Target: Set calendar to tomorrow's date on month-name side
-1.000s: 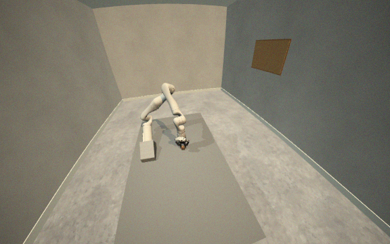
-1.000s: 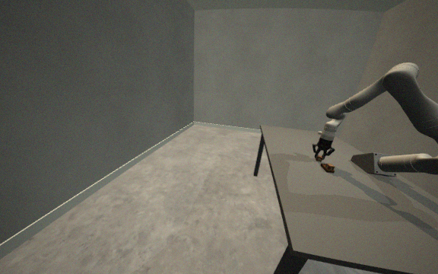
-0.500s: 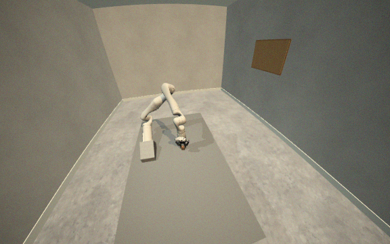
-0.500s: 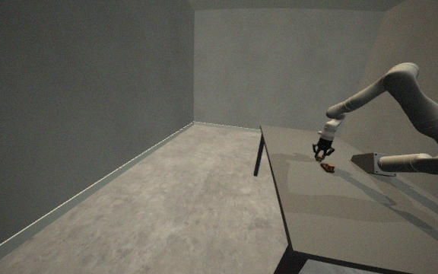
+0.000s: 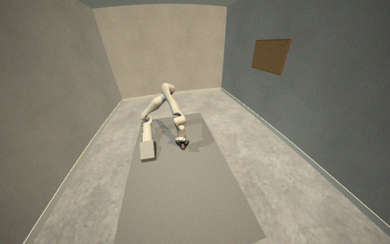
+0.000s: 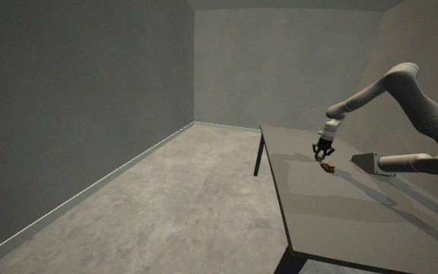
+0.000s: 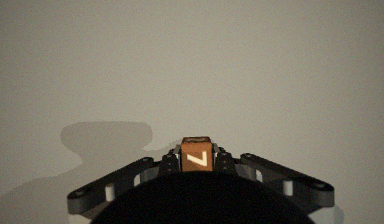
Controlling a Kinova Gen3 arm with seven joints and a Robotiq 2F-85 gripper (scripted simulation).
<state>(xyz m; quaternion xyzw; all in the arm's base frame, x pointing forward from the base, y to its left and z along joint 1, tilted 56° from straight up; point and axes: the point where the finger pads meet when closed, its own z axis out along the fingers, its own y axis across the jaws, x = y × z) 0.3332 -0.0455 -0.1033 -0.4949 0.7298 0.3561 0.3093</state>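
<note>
Now: hand 1 cm above the digit cube. From my hand the other things lie so: orange tray: 11 cm to the left, 2 cm below.
</note>
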